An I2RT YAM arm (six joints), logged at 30 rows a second.
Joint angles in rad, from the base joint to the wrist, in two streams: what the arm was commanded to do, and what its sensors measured. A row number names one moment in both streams.
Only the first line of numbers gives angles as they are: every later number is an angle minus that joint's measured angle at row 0.
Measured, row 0:
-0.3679, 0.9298, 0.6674, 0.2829, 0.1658, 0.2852
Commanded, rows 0 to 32:
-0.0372, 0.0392, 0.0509, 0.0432, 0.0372, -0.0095
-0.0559, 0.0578, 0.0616, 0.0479, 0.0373, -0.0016
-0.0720, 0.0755, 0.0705, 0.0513, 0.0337, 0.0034
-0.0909, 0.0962, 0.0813, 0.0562, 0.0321, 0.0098
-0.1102, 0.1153, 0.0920, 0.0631, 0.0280, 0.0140
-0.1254, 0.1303, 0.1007, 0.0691, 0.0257, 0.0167
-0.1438, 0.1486, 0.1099, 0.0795, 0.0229, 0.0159
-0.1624, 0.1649, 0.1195, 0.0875, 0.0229, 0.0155
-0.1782, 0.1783, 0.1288, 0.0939, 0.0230, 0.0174
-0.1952, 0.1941, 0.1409, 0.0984, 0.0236, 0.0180
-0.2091, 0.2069, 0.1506, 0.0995, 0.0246, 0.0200
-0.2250, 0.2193, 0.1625, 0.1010, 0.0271, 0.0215
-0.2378, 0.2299, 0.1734, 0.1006, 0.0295, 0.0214
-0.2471, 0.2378, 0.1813, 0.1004, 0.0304, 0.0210
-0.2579, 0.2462, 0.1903, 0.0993, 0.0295, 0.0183
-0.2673, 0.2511, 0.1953, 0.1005, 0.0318, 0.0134
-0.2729, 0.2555, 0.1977, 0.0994, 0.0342, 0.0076
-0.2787, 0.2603, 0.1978, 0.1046, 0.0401, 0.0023
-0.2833, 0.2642, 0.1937, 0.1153, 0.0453, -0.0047
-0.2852, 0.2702, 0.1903, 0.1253, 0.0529, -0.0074
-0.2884, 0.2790, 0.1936, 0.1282, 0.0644, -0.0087
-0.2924, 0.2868, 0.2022, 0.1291, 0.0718, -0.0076
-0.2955, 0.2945, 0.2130, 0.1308, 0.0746, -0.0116
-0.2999, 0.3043, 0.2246, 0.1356, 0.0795, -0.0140
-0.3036, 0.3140, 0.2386, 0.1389, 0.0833, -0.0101
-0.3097, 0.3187, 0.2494, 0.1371, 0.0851, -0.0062
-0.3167, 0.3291, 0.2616, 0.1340, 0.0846, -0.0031
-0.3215, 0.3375, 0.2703, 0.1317, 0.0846, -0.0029
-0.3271, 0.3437, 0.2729, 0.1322, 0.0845, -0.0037
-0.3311, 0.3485, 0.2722, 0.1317, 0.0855, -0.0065
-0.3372, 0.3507, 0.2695, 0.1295, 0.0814, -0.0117
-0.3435, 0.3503, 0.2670, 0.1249, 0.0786, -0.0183
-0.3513, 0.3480, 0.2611, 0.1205, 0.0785, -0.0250
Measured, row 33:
-0.3334, 0.3457, 0.2491, 0.1060, 0.0648, -0.0145
